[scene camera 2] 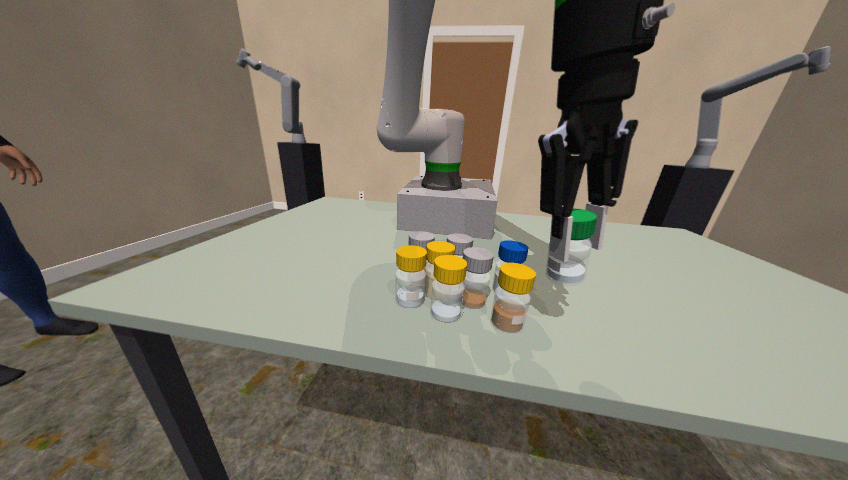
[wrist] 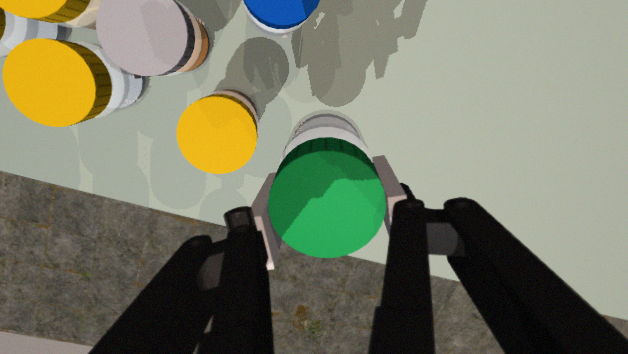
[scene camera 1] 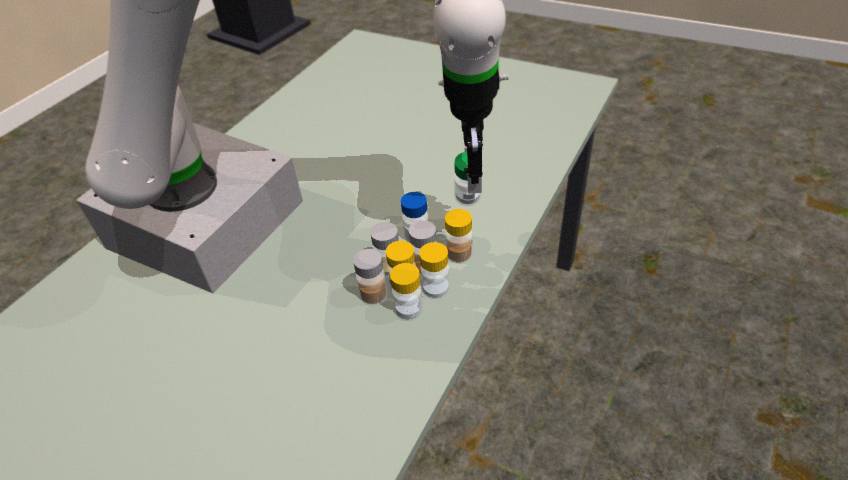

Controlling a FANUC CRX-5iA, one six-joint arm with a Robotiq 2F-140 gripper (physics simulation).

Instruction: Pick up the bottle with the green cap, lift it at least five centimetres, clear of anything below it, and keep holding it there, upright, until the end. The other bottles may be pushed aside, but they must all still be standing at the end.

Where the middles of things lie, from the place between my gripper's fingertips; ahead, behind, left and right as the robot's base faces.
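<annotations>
My hand 1 cm past green-capped bottle [scene camera 2: 573, 272], 1 cm to the left of it. Yellow-capped bottle [scene camera 2: 511, 301]: 9 cm below my hand, 1 cm ahead, 7 cm to the right. Blue-capped bottle [scene camera 1: 413, 204]: 9 cm below my hand, 8 cm to the right, 10 cm behind. Going by their middles, green-capped bottle nearest to my hand of the things named here.
</annotations>
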